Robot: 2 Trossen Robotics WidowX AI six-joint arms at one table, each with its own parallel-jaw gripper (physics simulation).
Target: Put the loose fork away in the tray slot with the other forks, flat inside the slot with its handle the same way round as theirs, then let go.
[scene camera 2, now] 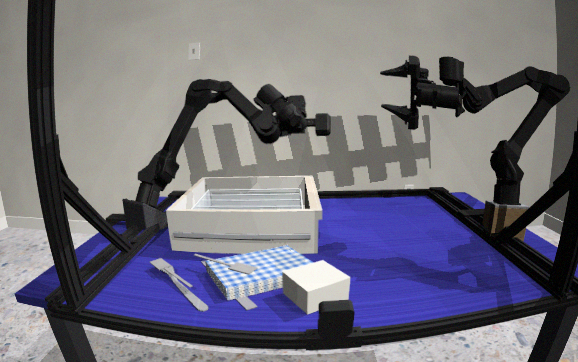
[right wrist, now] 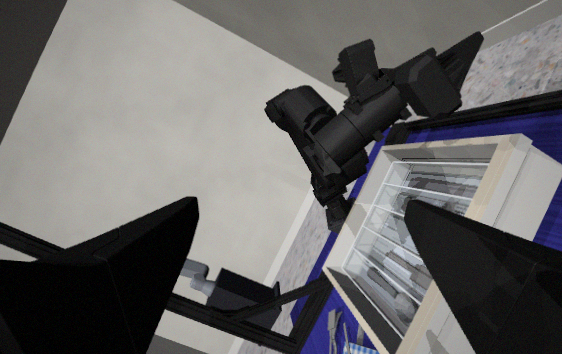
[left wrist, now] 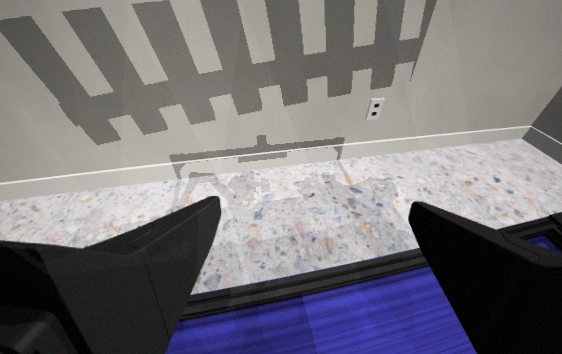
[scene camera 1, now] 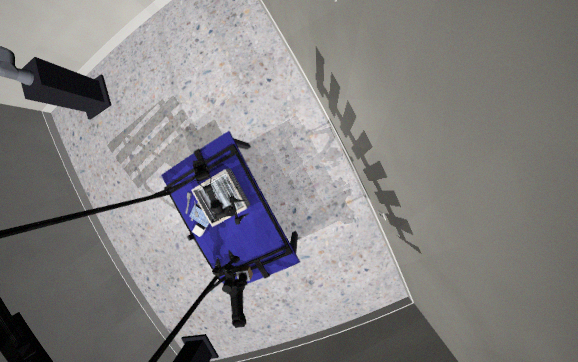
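Note:
A grey piece with a broad, fork-like head [scene camera 2: 160,264] [right wrist: 333,321] lies at the left, touching or crossing a knife [scene camera 2: 192,298]. Another grey piece with a broad head [scene camera 2: 243,268] lies on the checked cloth; the views are too coarse to tell for sure which is the fork. The clear slotted tray [scene camera 2: 250,190] [right wrist: 376,237] sits inside the white drawer box [scene camera 2: 242,228] [right wrist: 515,182] and holds grey cutlery; which slot holds forks is unclear. My left gripper [left wrist: 314,208] is open and empty, high above the drawer's right side. My right gripper [scene camera 2: 383,90] [right wrist: 303,208] is open and empty, high at the right.
The folded blue checked cloth [scene camera 2: 260,280] lies in front of the drawer, with a flat grey end [scene camera 2: 247,303] sticking out from under it. A white block [scene camera 2: 316,285] stands at its right. A black frame [scene camera 2: 200,329] edges the blue table [scene camera 2: 390,230].

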